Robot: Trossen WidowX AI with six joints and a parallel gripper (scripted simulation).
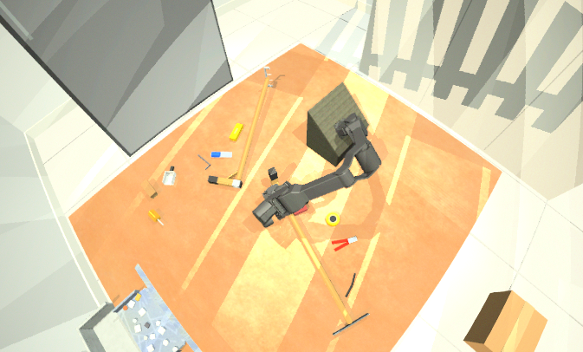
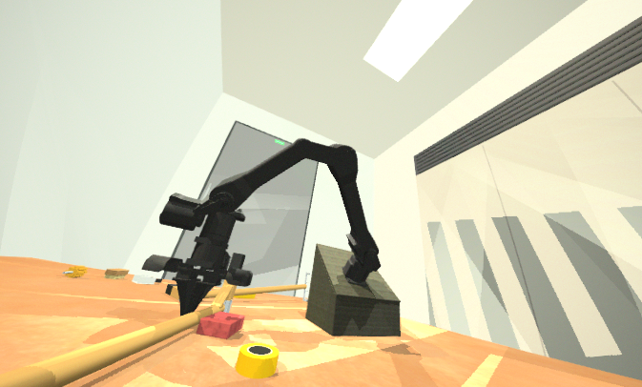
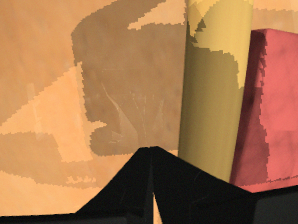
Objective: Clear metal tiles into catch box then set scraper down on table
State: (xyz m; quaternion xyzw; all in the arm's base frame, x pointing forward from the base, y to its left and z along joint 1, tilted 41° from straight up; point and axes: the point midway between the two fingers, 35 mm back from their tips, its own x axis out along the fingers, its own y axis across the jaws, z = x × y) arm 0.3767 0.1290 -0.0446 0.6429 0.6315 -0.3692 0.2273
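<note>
Right now my gripper tip is 7 cm past the red block. From my gripper tip the other things lie so: red clip 10 cm behind, 24 cm to the left, 1 cm below; long scraper 2 cm ahead, 16 cm to the left, 5 cm above; yellow tape roll 12 cm behind, 14 cm to the left.
</note>
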